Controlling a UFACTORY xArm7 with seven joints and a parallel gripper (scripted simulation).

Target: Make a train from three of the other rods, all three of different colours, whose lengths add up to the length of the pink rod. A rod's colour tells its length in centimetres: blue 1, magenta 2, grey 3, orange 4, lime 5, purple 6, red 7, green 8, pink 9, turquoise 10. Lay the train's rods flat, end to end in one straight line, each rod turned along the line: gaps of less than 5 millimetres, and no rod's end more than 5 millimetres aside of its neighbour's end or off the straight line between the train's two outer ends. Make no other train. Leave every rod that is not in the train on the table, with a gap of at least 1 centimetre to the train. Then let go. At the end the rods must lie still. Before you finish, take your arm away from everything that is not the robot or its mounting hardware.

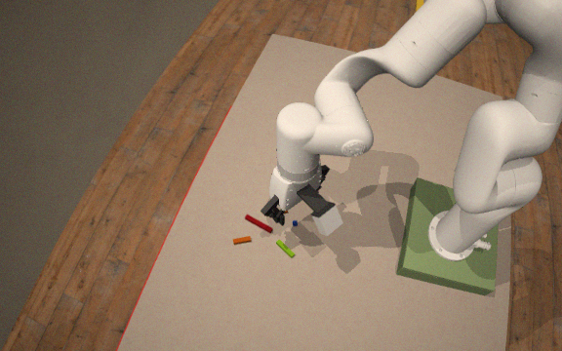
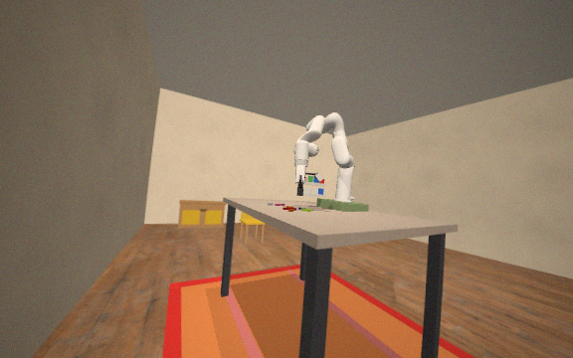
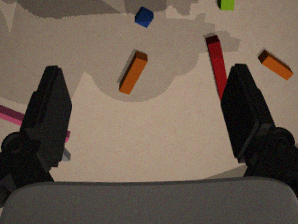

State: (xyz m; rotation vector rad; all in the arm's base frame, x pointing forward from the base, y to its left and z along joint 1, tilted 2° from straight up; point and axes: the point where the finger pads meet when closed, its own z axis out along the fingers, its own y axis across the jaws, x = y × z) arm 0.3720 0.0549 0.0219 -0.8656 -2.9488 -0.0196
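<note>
The blue rod is 80 mm below my hand. Round my hand: lime rod 80 mm below, 70 mm to the left; then pink rod 170 mm to the right, 80 mm below, 30 mm ahead; then red rod 80 mm below, 80 mm ahead, 30 mm to the left.
</note>
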